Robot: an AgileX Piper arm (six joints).
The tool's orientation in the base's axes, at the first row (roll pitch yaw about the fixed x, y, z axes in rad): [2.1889 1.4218 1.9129]
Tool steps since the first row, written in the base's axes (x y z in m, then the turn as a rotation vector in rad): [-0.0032 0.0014 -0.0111 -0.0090 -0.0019 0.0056]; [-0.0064 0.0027 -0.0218 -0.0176 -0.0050 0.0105]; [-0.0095 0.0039 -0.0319 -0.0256 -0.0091 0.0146]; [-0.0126 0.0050 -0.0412 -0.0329 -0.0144 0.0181]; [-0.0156 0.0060 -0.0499 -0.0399 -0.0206 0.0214]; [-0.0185 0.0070 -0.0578 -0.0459 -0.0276 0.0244]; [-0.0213 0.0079 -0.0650 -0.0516 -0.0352 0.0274]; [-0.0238 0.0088 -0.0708 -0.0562 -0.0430 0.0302]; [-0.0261 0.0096 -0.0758 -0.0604 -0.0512 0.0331]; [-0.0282 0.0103 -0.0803 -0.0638 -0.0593 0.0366]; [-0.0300 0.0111 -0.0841 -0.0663 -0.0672 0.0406]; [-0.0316 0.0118 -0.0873 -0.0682 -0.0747 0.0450]
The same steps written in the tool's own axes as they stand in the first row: [0.0113 -0.0009 -0.0025 -0.0054 -0.0036 -0.0086]; [0.0223 -0.0018 -0.0050 -0.0102 -0.0083 -0.0165]; [0.0326 -0.0028 -0.0074 -0.0144 -0.0140 -0.0234]; [0.0421 -0.0037 -0.0099 -0.0183 -0.0206 -0.0293]; [0.0510 -0.0046 -0.0123 -0.0221 -0.0281 -0.0347]; [0.0591 -0.0054 -0.0147 -0.0257 -0.0360 -0.0388]; [0.0664 -0.0062 -0.0170 -0.0294 -0.0445 -0.0425]; [0.0724 -0.0067 -0.0191 -0.0331 -0.0528 -0.0451]; [0.0776 -0.0072 -0.0211 -0.0369 -0.0615 -0.0472]; [0.0823 -0.0077 -0.0229 -0.0413 -0.0697 -0.0486]; [0.0862 -0.0079 -0.0245 -0.0462 -0.0774 -0.0492]; [0.0896 -0.0080 -0.0260 -0.0516 -0.0846 -0.0494]
